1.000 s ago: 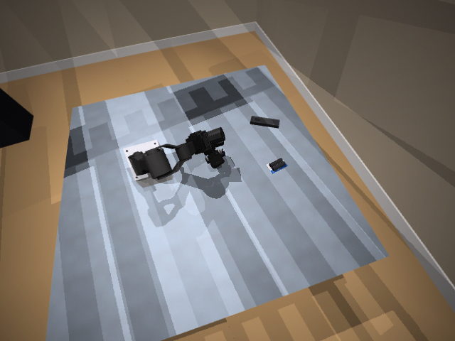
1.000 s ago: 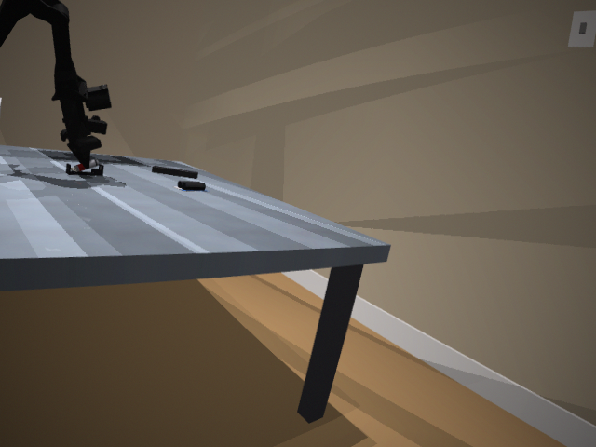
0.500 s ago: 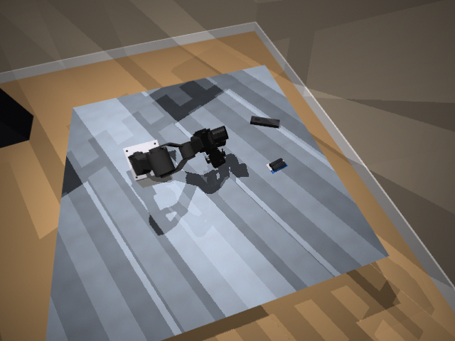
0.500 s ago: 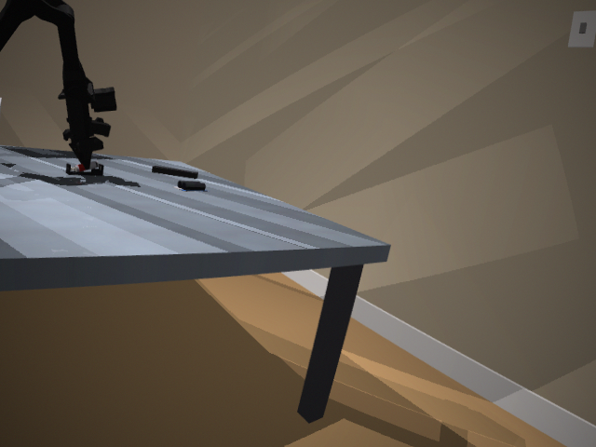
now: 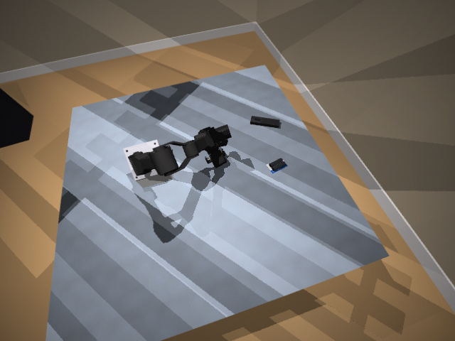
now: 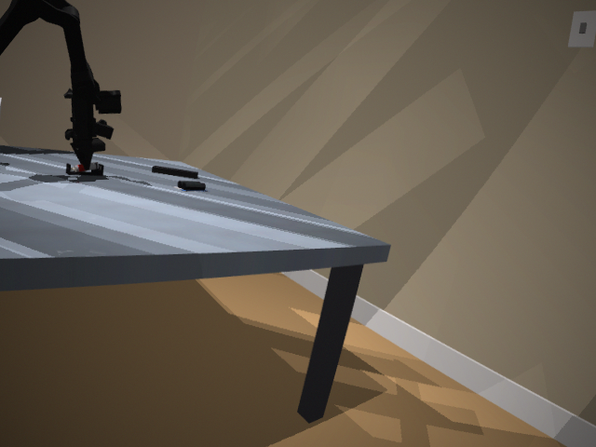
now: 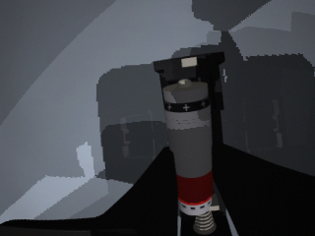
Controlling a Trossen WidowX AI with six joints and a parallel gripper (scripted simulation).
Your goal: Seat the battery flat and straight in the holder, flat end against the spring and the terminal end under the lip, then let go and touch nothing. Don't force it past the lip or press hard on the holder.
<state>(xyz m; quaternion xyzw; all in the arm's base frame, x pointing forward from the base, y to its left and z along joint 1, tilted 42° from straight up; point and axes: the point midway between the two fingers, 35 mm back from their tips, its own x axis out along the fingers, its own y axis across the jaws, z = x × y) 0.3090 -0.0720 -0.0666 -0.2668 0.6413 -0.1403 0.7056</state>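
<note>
The grey battery lies 10 mm above my gripper tip. Round my gripper tip: long dark bar 330 mm ahead, 120 mm to the left.
</note>
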